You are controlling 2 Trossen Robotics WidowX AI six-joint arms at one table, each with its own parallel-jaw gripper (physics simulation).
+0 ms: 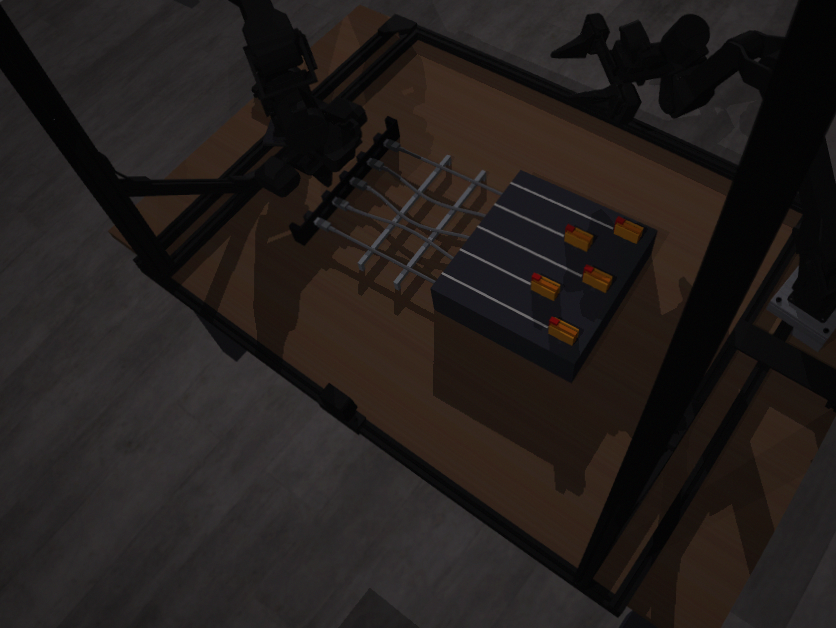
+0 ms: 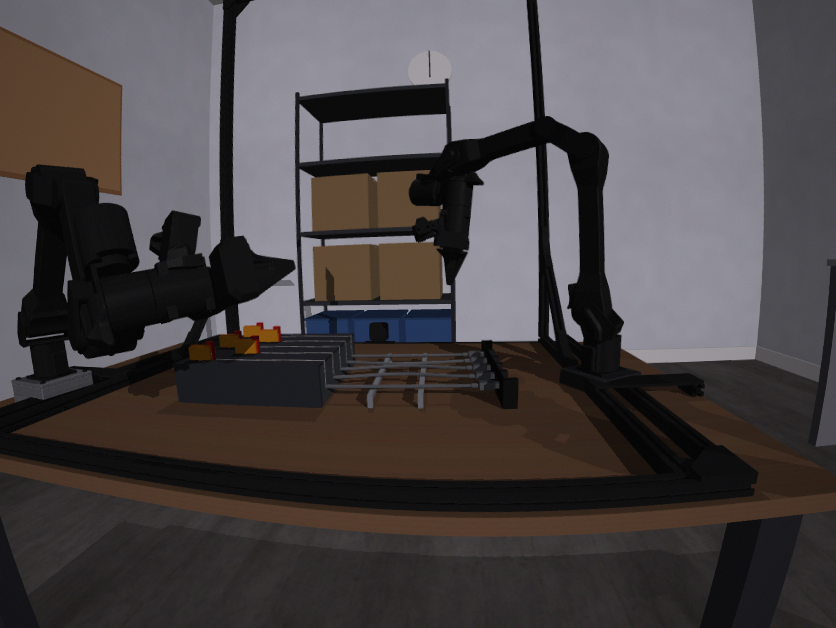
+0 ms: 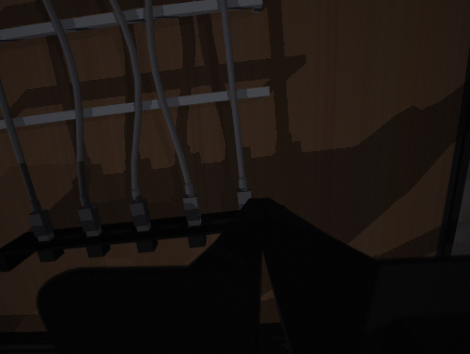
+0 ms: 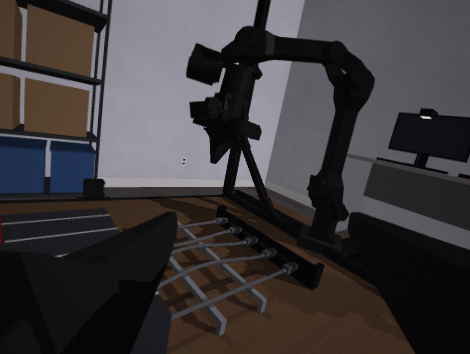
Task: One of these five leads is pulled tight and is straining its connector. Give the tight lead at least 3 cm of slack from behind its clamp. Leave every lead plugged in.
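Places are measured from the left arm's base along level axes (x up, y ahead, z left), in centimetres.
Where they show: left gripper, between the fingertips: (image 1: pixel 328 185) (image 2: pixel 449 285) (image 3: pixel 258 208) (image 4: pixel 213 163); right gripper, between the fingertips: (image 1: pixel 559 76) (image 2: pixel 278 272) (image 4: pixel 262 221); left arm's base, origin of its link: (image 2: pixel 600 370) (image 4: pixel 321 235); right arm's base, origin of its link: (image 1: pixel 815 297) (image 2: pixel 52 375).
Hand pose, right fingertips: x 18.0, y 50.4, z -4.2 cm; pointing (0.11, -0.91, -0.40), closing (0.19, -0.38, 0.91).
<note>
Each offset is from my right fingertips to the top centre of the thing. "*": to the spot under its first point.
Five grey leads run from a black connector strip (image 1: pixel 305 232) (image 2: pixel 509 393) (image 4: pixel 311 277) (image 3: pixel 114 232) over two grey clamp bars (image 1: pixel 366 261) {dx -18.6, dy -12.4, dz -4.9 cm} (image 2: pixel 372 399) (image 3: pixel 258 92) (image 4: pixel 216 321) onto a dark block {dx -14.1, dy +0.0, dz -25.6 cm} (image 1: pixel 503 345) (image 2: pixel 247 383) with orange end clamps (image 1: pixel 564 332) (image 2: pixel 201 352). All plugs sit in the strip. The middle leads bow sideways. The front lead {* dx -18.0, dy -27.9, dz -24.1 cm} (image 1: pixel 378 252) (image 3: pixel 231 105) is only slightly bent. My left gripper (image 1: pixel 322 150) (image 2: pixel 451 274) (image 3: pixel 258 208) (image 4: pixel 213 163) is shut and empty, high above the strip's front end. My right gripper (image 1: pixel 561 50) (image 2: pixel 285 268) (image 4: pixel 262 221) is open and empty, off beyond the block.
A black frame rail (image 1: pixel 341 405) edges the brown table, with tall uprights at the corners. A shelf rack (image 2: pixel 299 218) with cardboard boxes (image 2: pixel 343 202) and a blue bin (image 2: pixel 353 327) stands behind the table.
</note>
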